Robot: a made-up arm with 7 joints. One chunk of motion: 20 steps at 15 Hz.
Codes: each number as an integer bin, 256 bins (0 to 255) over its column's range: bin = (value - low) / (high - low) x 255, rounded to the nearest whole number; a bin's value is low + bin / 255 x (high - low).
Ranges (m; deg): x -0.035..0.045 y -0.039..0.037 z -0.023..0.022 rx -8..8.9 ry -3.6..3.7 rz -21.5..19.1
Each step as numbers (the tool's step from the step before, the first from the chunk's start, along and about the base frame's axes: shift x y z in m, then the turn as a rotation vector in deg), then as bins.
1 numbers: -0.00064 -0.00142 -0.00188 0.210 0.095 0.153
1 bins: 110 126 120 124 129 136
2 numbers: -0.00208 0.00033 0.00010 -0.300 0.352 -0.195
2 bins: 105 132 131 116 138 134
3 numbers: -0.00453 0.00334 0.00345 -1.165 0.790 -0.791
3 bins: 97 142 150 103 153 130
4 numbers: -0.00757 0.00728 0.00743 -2.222 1.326 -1.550
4 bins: 87 155 172 87 172 125
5 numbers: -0.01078 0.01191 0.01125 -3.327 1.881 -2.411
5 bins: 77 171 194 71 191 120
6 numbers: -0.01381 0.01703 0.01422 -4.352 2.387 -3.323
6 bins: 68 188 211 55 209 114
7 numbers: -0.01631 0.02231 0.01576 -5.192 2.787 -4.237
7 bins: 60 206 220 42 223 108
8 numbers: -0.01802 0.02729 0.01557 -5.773 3.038 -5.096
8 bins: 54 222 219 34 232 103
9 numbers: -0.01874 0.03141 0.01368 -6.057 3.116 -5.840
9 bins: 52 236 208 29 235 98
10 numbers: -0.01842 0.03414 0.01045 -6.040 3.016 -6.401
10 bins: 53 245 190 30 231 95
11 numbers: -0.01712 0.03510 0.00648 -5.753 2.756 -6.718
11 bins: 57 249 167 34 222 93
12 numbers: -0.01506 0.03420 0.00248 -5.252 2.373 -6.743
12 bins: 64 246 144 41 209 93
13 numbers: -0.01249 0.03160 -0.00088 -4.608 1.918 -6.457
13 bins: 72 237 125 51 193 94
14 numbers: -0.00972 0.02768 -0.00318 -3.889 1.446 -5.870
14 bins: 81 224 112 62 176 98
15 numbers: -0.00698 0.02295 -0.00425 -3.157 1.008 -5.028
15 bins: 89 208 106 73 161 103
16 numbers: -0.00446 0.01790 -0.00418 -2.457 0.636 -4.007
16 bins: 97 191 107 84 148 110
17 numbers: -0.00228 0.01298 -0.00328 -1.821 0.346 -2.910
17 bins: 104 174 112 93 138 117
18 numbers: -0.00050 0.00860 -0.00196 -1.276 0.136 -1.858
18 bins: 110 160 119 101 131 123
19 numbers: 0.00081 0.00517 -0.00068 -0.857 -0.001 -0.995
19 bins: 114 148 126 108 126 129
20 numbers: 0.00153 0.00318 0.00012 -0.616 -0.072 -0.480
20 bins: 116 142 131 111 123 132
